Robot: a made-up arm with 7 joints.
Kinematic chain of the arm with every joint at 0, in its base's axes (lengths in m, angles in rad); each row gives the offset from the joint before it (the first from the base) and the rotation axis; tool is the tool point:
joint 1: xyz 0 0 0.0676 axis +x
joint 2: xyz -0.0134 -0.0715 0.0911 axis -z
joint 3: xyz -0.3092 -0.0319 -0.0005 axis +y
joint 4: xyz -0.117 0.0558 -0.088 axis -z
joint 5: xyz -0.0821 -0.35 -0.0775 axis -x
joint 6: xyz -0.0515 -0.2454 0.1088 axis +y
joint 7: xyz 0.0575 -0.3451 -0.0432 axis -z
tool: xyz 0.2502 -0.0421 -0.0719
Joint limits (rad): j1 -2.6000..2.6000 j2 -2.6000..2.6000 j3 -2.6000..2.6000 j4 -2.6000..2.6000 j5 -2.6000..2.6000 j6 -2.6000..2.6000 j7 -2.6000..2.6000
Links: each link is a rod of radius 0.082 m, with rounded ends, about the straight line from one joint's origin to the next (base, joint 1, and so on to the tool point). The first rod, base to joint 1, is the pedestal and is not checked.
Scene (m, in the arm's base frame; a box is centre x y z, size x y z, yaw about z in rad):
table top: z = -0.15
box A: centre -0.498 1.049 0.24 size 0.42 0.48 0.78 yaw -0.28
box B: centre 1.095 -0.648 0 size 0.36 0.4 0.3 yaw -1.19
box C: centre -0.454 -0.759 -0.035 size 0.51 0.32 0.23 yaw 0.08
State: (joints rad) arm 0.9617 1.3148 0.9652 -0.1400 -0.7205 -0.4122 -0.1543
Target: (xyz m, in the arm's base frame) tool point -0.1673 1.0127 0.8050
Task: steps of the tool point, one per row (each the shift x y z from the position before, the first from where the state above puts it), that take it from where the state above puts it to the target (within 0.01 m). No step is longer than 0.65 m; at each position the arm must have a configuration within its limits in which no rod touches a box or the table.
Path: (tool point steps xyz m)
1: -0.0190 -0.0295 0.2246
2: 0.0190 -0.0833 0.2224
3: 0.2883 0.3374 0.2793
4: 0.4967 0.3536 -0.0216

